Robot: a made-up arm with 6 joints. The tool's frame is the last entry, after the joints.
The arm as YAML. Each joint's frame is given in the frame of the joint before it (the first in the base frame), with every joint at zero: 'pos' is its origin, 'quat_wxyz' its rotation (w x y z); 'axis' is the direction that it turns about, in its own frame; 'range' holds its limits. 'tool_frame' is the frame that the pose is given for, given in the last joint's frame.
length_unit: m
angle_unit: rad
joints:
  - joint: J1
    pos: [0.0, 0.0, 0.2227]
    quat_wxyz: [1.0, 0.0, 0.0, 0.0]
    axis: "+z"
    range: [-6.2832, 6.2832]
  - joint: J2
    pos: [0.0, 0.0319, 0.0]
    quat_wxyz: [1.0, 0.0, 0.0, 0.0]
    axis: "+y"
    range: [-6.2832, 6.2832]
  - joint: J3
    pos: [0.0, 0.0, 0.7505]
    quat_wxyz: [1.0, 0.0, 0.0, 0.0]
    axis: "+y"
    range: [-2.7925, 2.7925]
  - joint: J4
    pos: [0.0, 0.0, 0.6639]
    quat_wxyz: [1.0, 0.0, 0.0, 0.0]
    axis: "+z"
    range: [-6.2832, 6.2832]
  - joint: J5
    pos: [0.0, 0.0, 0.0]
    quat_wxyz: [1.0, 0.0, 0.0, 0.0]
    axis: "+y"
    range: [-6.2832, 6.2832]
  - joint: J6
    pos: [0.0, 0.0, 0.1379]
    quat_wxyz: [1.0, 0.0, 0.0, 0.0]
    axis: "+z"
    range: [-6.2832, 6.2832]
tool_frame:
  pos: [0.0, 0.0, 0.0]
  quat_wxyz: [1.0, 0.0, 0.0, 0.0]
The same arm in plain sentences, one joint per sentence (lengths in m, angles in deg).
The arm has six revolute joints in a row. What follows holds with every joint at zero, and every direction is one of the base frame's.
Joint 1 is mounted 0.2227 m along +z from the base frame's origin and turns about +z, from -360 to 360 deg.
Joint 2 is mounted 0.0319 m along +y from joint 1 and turns about +y, from -360 to 360 deg.
Joint 3 is mounted 0.7505 m along +z from joint 2 and turns about +y, from -160 to 160 deg.
Joint 4 is mounted 0.6639 m along +z from joint 3 and turns about +z, from -360 to 360 deg.
Joint 5 is mounted at the same point as joint 4 and turns about +y, from -360 to 360 deg.
Joint 6 is mounted 0.1379 m along +z from joint 5 and turns about +z, from -360 to 360 deg.
The tool frame, which is the frame that the pose is given for, is mounted at the same point as joint 6; its axes are parallel to the base frame's.

